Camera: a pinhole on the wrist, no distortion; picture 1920 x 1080 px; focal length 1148.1 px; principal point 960.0 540.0 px. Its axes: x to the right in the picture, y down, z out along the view. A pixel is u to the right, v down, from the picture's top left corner.
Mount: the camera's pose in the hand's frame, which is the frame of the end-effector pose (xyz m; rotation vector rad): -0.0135 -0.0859 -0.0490 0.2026 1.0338 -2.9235
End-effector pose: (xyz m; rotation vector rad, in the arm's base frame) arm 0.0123 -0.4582 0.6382 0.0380 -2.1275 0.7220
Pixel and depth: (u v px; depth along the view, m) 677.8 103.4 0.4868
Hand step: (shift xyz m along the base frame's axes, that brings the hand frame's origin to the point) -0.2880 -0.4310 -0.0620
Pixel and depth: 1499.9 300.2 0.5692
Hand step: 0.0037 -0.5853 -0.2908
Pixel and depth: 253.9 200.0 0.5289
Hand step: -0.4305 -0.4496 0.0935
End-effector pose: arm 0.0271 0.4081 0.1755 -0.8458 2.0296 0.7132
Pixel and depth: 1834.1 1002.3 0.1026
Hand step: 0.1809 -0.0856 0.0529
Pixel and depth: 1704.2 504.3 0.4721
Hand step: 0.5781 0.0931 0.0968
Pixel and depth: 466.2 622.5 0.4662
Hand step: 0.3955 -0.0643 -0.3514
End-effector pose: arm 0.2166 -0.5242 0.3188 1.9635 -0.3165 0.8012
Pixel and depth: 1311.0 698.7 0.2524
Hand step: 0.1005 0.0288 -0.2975
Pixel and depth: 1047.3 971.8 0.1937
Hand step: 0.1261 0.0846 -0.2267
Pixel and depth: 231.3 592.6 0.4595
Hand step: 0.5092 -0.0583 -0.2306
